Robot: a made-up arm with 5 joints. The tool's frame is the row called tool. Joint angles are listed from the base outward.
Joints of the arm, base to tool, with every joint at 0 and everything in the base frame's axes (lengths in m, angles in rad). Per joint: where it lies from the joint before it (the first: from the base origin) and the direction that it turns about. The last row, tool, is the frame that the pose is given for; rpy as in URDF.
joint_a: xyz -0.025 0.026 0.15 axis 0 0 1
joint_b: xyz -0.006 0.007 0.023 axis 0 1 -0.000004
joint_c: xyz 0.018 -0.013 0.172 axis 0 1 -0.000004
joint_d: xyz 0.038 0.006 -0.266 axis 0 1 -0.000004
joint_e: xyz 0.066 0.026 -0.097 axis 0 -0.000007 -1
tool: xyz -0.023 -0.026 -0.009 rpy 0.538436 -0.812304 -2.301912
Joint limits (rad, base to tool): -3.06..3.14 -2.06..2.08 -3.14..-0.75 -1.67..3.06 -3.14..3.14
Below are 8 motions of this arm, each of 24 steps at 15 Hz.
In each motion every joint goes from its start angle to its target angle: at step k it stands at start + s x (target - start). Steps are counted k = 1, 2, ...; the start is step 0. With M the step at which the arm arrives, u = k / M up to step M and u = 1 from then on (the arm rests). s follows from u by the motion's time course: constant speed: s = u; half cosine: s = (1 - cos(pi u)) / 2; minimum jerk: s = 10 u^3 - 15 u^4 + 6 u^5.
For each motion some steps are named. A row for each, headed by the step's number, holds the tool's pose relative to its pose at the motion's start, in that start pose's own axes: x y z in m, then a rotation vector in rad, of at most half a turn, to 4 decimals.
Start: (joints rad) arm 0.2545 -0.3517 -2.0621 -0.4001 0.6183
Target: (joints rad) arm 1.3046 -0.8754 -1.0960 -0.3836 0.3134
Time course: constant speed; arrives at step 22
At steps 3, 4, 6, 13, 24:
3: 0.0115 -0.0116 0.0115 -0.1111 -0.0506 0.0100
4: 0.0154 -0.0154 0.0161 -0.1491 -0.0654 0.0145
6: 0.0235 -0.0225 0.0264 -0.2266 -0.0917 0.0250
13: 0.0530 -0.0418 0.0737 -0.5107 -0.1463 0.0737
24: 0.0937 -0.0459 0.1543 -0.8938 -0.1218 0.1452

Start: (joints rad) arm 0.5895 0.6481 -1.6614 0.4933 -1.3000
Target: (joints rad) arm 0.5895 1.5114 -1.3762 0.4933 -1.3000
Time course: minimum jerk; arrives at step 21
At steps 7, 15, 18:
7: -0.0865 -0.0686 0.0125 -0.1397 0.1871 0.0600
15: -0.2767 -0.2666 0.1872 -0.5692 0.7623 0.2444
18: -0.2946 -0.2960 0.2372 -0.6501 0.8706 0.2791

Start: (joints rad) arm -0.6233 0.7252 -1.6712 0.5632 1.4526
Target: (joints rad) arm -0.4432 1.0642 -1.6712 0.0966 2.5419
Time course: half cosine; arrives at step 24
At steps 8, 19, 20, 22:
8: -0.0044 -0.0323 -0.0184 -0.1913 -0.0587 -0.1206
19: -0.0056 -0.1012 -0.0679 -0.6959 -0.2501 -0.3993
20: -0.0053 -0.1043 -0.0708 -0.7242 -0.2629 -0.4137
22: -0.0047 -0.1084 -0.0749 -0.7632 -0.2809 -0.4333

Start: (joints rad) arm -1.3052 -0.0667 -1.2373 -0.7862 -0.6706
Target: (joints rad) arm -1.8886 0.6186 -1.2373 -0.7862 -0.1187
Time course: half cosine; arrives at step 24
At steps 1, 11, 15, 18, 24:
1: 0.0005 -0.0014 0.0000 -0.0027 -0.0014 0.0023
11: 0.0840 -0.1331 0.0073 -0.2765 -0.2046 0.2167
15: 0.1568 -0.1940 0.0224 -0.4310 -0.3836 0.3250
18: 0.2080 -0.2237 0.0378 -0.5223 -0.5169 0.3837
24: 0.2557 -0.2442 0.0560 -0.5993 -0.6496 0.4294

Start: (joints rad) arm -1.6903 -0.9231 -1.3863 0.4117 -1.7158
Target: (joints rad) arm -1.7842 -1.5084 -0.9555 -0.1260 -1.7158
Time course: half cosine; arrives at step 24
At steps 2, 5, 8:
2: 0.0028 0.0011 0.0010 0.0040 -0.0109 0.0025
5: 0.0169 0.0066 0.0063 0.0245 -0.0662 0.0152
8: 0.0399 0.0164 0.0170 0.0604 -0.1596 0.0371

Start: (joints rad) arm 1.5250 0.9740 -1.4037 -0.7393 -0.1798
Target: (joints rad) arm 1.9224 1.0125 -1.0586 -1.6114 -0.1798
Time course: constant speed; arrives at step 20
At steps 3, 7, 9, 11, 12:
3: -0.0026 -0.0040 0.0268 0.0383 0.0688 -0.0521
7: -0.0016 -0.0080 0.0626 0.0838 0.1605 -0.1255
9: 0.0008 -0.0094 0.0803 0.1041 0.2062 -0.1638
11: 0.0045 -0.0104 0.0978 0.1227 0.2518 -0.2031
12: 0.0068 -0.0108 0.1064 0.1314 0.2745 -0.2231

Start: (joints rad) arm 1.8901 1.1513 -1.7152 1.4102 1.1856
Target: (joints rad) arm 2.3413 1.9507 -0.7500 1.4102 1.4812
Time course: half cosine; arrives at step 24
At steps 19, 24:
19: -0.0023 -0.0680 -0.4348 0.6000 -1.5128 -0.2301
24: 0.0340 -0.0503 -0.4657 0.6650 -1.6842 -0.3044

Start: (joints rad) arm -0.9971 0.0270 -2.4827 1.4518 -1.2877
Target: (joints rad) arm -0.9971 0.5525 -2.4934 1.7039 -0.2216
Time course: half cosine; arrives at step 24
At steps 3, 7, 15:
3: -0.0084 -0.0059 -0.0044 -0.0467 0.0078 -0.0160
7: -0.0436 -0.0307 -0.0195 -0.2441 0.0333 -0.0724
15: -0.1518 -0.1092 -0.0365 -0.8885 0.0315 -0.1449

